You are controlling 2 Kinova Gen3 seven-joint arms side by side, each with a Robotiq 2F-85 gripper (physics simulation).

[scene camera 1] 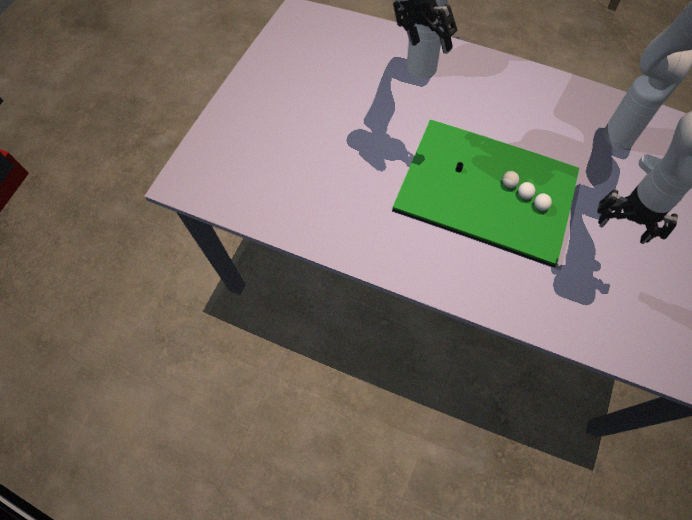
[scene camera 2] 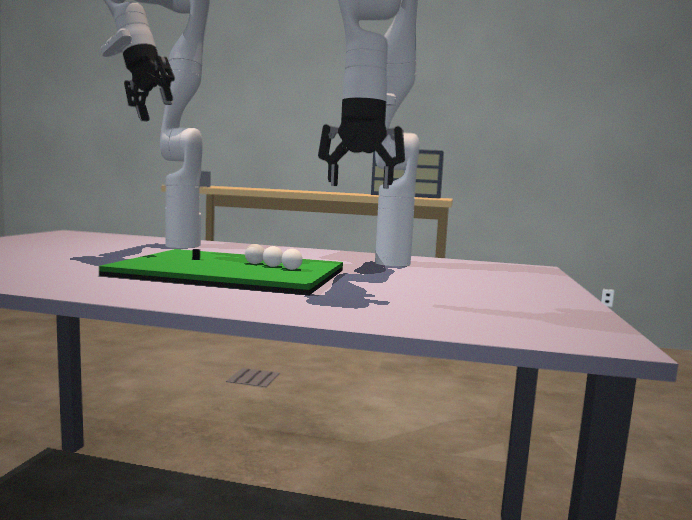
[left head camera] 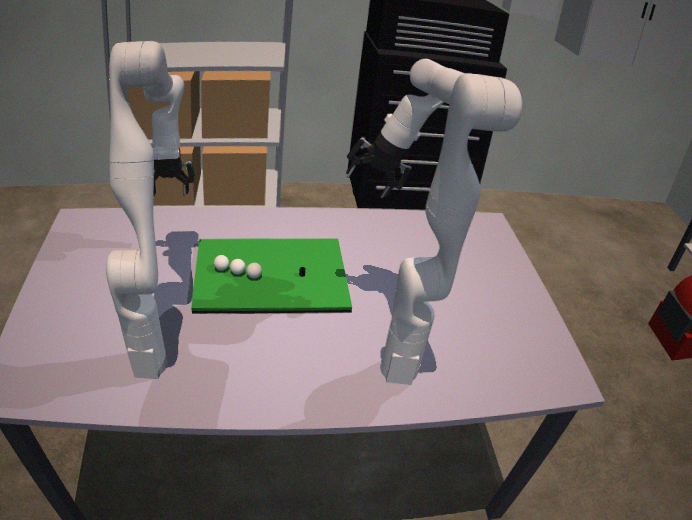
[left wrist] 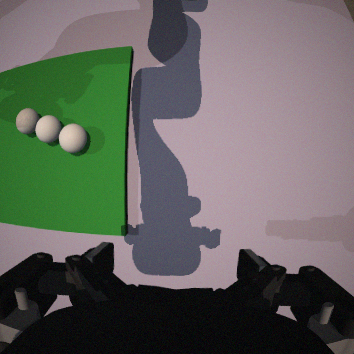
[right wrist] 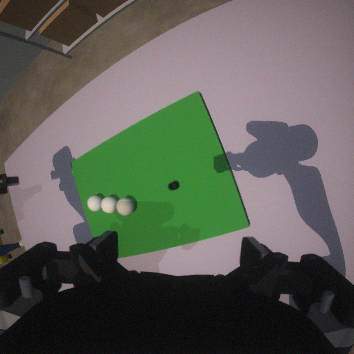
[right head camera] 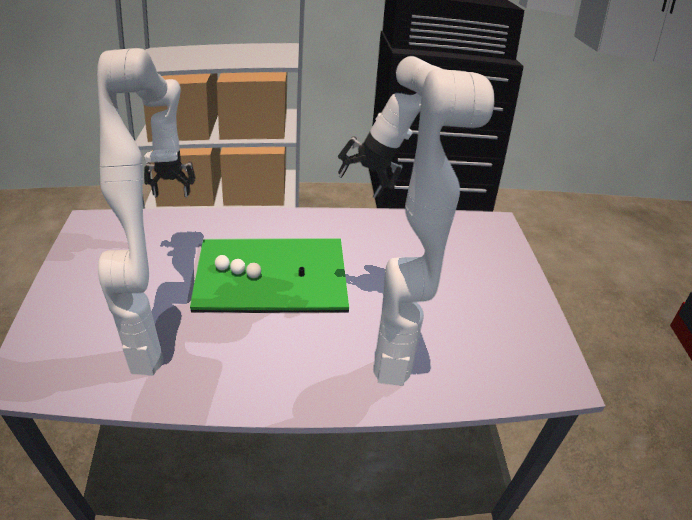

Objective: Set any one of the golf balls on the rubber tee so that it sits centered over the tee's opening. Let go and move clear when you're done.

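Places are measured from the left arm's base along level axes (x ahead, y left, z up), in centimetres.
Where they show: left gripper, fingertip midpoint: (scene camera 1: 621, 231) (scene camera 2: 359, 187) (left head camera: 169, 194) (left wrist: 175, 261) (right wrist: 11, 184) (right head camera: 171, 196); right gripper, fingertip midpoint: (scene camera 1: 431, 47) (scene camera 2: 156, 112) (left head camera: 365, 186) (right wrist: 178, 248) (right head camera: 357, 186); left arm's base at its link origin: (scene camera 1: 618, 136) (scene camera 2: 392, 263) (left head camera: 149, 363) (right head camera: 145, 360); right arm's base at its link origin: (scene camera 1: 421, 67) (scene camera 2: 182, 246) (left head camera: 399, 369) (right head camera: 392, 370).
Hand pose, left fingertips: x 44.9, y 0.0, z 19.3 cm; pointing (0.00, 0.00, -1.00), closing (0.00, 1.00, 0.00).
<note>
Each offset is from my left fingertips to the top centre of the thing. "spot": to the spot under its first point. Level surfaces: height alone.
Three white golf balls sit in a slanting row on the green mat {dz -15.1, dx -11.0, dy -29.1 cm} (left head camera: 268, 299) (scene camera 2: 223, 273): an end ball {dz -13.1, dx -10.7, dy -15.6 cm} (left head camera: 221, 263) (scene camera 1: 542, 202) (left wrist: 73, 138), a middle ball {dz -13.1, dx -12.2, dy -20.2 cm} (left head camera: 237, 267) (scene camera 1: 526, 191) (left wrist: 48, 128), and the ball nearest the tee {dz -13.1, dx -13.7, dy -24.9 cm} (left head camera: 254, 271) (scene camera 1: 510, 179) (right wrist: 125, 206). The small black rubber tee {spot: dz -15.5, dx -13.3, dy -38.1 cm} (left head camera: 302, 271) (right head camera: 301, 271) (scene camera 1: 459, 166) (scene camera 2: 195, 254) (right wrist: 173, 185) stands upright with no ball on it. My left gripper (left head camera: 170, 192) (scene camera 2: 360, 185) (left wrist: 175, 261) is open and empty, high above the table beside the mat's ball end. My right gripper (left head camera: 366, 185) (scene camera 2: 156, 111) (right wrist: 178, 248) is open and empty, tilted, high on the tee side.
The mat lies on a pale pink table {dz -19.3 cm} (left head camera: 475, 357) (scene camera 1: 268, 139), in front of the two arm bases in scene camera 2. A shelf with brown boxes (left head camera: 234, 106) and a black tool cabinet (left head camera: 436, 33) stand behind the table in the left head view.
</note>
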